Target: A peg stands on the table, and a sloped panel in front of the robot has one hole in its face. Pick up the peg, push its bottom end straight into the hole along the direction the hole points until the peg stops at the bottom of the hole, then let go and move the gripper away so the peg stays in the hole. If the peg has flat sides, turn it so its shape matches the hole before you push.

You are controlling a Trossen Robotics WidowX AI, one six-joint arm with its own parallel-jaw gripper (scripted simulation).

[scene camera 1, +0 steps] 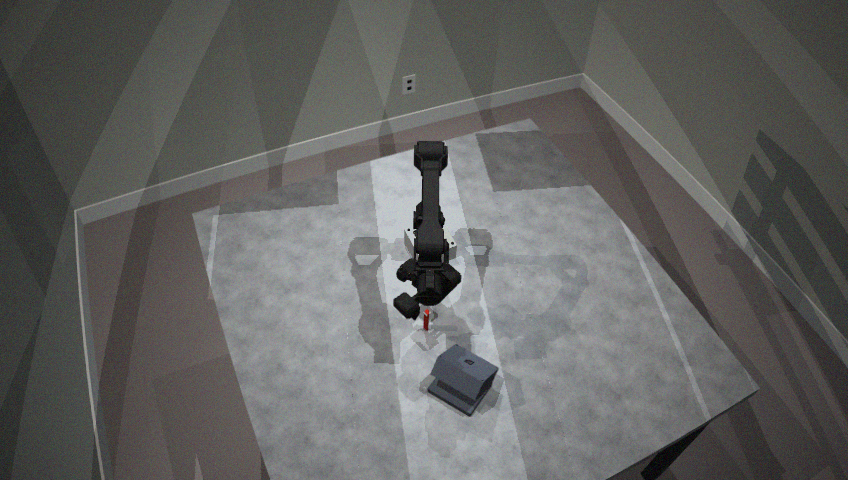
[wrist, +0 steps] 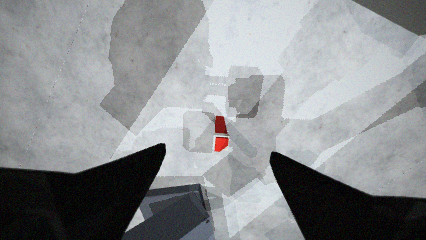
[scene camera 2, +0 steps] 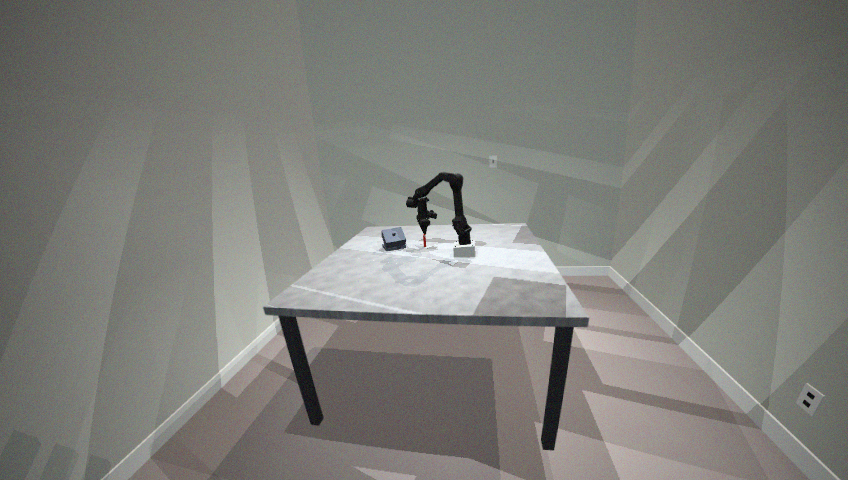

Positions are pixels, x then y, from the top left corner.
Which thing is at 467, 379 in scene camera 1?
A sloped grey panel.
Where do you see a flat dark foot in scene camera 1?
At 439, 389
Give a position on a flat dark foot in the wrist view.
At 155, 200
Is my gripper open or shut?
Open.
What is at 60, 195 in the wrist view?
My gripper.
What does my gripper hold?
Nothing.
